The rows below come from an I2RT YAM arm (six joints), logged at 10 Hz.
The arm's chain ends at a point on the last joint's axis. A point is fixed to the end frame.
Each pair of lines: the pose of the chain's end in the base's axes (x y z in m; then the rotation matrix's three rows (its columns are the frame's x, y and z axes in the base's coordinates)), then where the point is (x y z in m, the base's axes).
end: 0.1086 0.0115 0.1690; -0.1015 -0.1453 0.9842; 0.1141 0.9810 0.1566; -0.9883 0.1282 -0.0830
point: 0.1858 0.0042 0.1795
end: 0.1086 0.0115 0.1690; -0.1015 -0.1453 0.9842; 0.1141 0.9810 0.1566; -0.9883 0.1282 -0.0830
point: 0.1858 0.0042 0.1795
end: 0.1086 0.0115 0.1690; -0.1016 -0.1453 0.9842; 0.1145 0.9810 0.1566; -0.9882 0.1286 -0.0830
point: 0.1858 0.0042 0.1794
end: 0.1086 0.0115 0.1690; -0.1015 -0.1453 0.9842; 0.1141 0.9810 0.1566; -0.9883 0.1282 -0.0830
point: 0.1858 0.0042 0.1795
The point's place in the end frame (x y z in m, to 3 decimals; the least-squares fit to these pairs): -0.019 -0.017 0.074
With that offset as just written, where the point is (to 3 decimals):
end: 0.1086 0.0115 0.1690; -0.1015 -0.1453 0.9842; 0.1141 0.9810 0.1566; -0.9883 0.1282 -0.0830
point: 0.186 0.004 0.179
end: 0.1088 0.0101 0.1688; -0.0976 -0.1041 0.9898; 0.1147 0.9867 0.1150; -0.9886 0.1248 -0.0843
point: 0.186 0.000 0.179
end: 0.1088 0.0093 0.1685; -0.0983 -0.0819 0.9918; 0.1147 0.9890 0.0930; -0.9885 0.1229 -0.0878
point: 0.185 -0.003 0.179
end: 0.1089 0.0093 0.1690; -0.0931 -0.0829 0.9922; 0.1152 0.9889 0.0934; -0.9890 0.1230 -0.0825
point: 0.186 -0.003 0.180
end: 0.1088 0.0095 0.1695; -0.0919 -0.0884 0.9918; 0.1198 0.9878 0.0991; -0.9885 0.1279 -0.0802
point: 0.185 -0.002 0.180
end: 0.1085 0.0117 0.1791; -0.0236 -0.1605 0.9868; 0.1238 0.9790 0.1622; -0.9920 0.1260 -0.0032
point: 0.185 0.005 0.196
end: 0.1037 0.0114 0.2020; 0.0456 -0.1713 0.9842; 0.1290 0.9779 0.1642; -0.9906 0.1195 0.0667
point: 0.179 0.004 0.224
